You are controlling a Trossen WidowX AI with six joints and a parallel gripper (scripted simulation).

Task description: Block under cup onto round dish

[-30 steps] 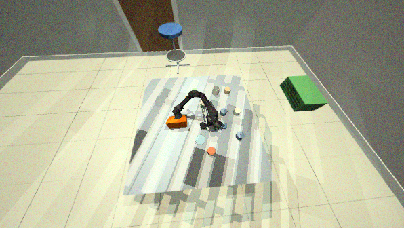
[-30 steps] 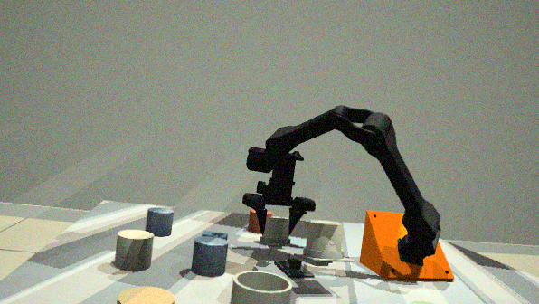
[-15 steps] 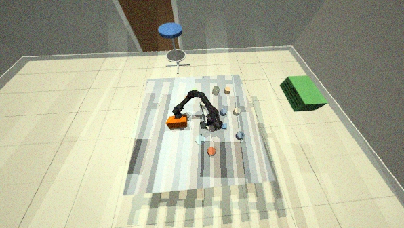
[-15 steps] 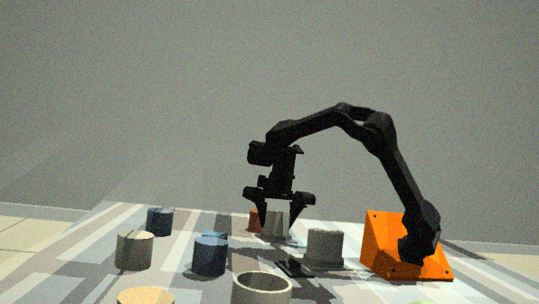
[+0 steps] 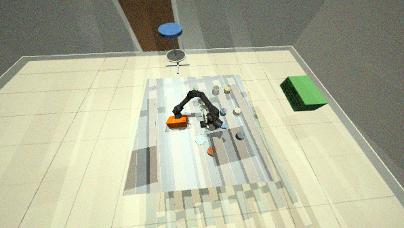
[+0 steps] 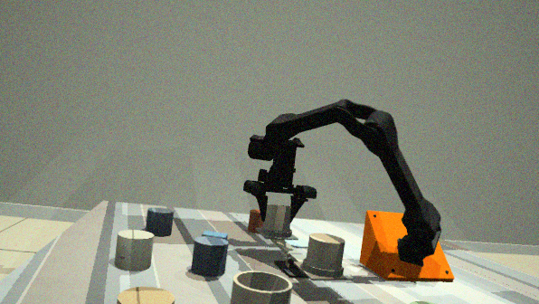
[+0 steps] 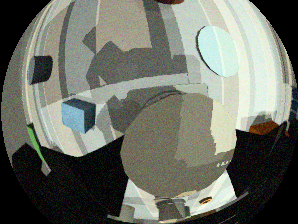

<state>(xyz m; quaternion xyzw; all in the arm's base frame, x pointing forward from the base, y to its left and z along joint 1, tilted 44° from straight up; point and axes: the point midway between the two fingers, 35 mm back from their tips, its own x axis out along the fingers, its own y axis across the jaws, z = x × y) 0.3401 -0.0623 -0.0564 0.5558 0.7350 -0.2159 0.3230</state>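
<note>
The small grey block lies 1 cm below my gripper tip. Round my gripper tip: pale blue round dish (12 cm to the right, 8 cm below, 8 cm behind); then small balance (13 cm to the left, 4 cm below, 4 cm behind); then blue block (15 cm ahead, 6 cm below, 3 cm to the left).
</note>
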